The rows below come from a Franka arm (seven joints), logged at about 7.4 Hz.
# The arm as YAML. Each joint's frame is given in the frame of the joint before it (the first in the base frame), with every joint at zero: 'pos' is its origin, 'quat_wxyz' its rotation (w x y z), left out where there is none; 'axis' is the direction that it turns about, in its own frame. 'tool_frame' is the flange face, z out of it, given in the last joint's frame.
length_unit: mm
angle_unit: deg
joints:
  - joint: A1
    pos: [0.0, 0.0, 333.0]
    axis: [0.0, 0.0, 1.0]
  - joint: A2
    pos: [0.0, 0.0, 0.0]
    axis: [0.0, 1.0, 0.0]
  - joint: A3
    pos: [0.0, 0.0, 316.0]
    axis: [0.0, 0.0, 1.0]
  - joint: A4
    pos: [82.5, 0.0, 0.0]
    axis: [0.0, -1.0, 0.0]
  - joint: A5
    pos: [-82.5, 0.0, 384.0]
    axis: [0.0, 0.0, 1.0]
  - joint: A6
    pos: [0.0, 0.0, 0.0]
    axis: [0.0, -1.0, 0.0]
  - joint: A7
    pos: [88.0, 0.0, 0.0]
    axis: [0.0, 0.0, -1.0]
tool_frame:
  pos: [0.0, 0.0, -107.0]
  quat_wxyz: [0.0, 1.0, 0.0, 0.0]
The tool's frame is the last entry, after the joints.
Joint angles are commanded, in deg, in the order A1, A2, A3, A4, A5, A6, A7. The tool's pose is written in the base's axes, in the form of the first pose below.
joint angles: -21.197 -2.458 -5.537 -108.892 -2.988 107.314 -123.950
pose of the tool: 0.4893 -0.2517 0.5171 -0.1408 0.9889 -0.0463 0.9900 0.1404 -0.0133
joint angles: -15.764 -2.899 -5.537 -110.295 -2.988 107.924 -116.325
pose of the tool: 0.5075 -0.2029 0.5105 -0.1036 0.9936 -0.0441 0.9946 0.1032 -0.0121
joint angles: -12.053 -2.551 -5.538 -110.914 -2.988 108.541 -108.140
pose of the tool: 0.5202 -0.1697 0.5029 -0.0264 0.9987 -0.0437 0.9996 0.0259 -0.0116
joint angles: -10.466 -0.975 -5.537 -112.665 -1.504 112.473 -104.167
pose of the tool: 0.5319 -0.1546 0.4793 0.0223 0.9994 -0.0254 0.9997 -0.0221 0.0075
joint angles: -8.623 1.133 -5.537 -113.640 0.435 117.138 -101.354
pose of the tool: 0.5473 -0.1374 0.4581 0.0523 0.9986 -0.0033 0.9978 -0.0521 0.0415
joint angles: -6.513 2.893 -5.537 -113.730 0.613 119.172 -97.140
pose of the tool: 0.5589 -0.1181 0.4433 0.0904 0.9959 -0.0009 0.9949 -0.0902 0.0449
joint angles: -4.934 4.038 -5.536 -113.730 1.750 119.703 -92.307
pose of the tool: 0.5652 -0.1021 0.4327 0.1558 0.9876 0.0189 0.9871 -0.1564 0.0348
